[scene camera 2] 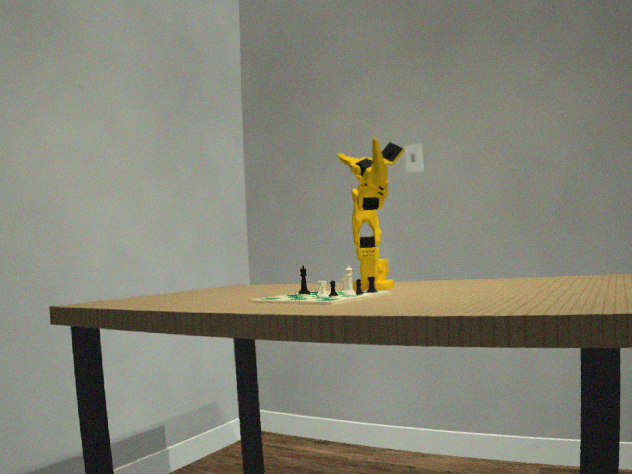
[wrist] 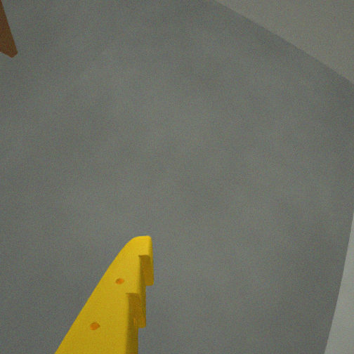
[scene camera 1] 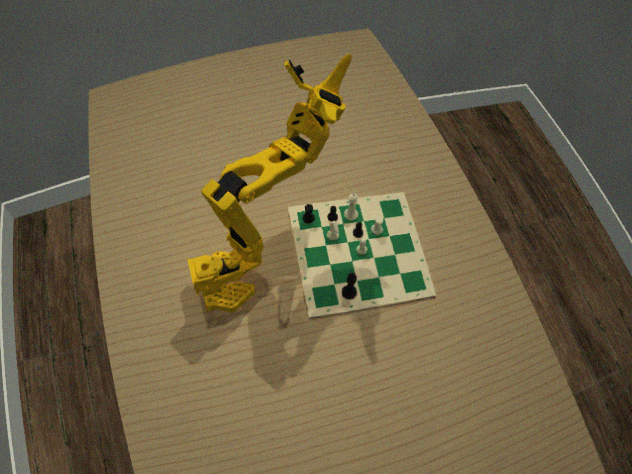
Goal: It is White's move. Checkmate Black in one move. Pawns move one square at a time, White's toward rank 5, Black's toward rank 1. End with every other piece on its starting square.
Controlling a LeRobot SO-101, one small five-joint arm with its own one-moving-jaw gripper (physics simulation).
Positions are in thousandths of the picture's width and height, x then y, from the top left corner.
In view: a chessboard (scene camera 1: 624, 571).
The chessboard also shows in scene camera 2 (scene camera 2: 469, 630). The wrist view does not show the chessboard: it is out of frame.
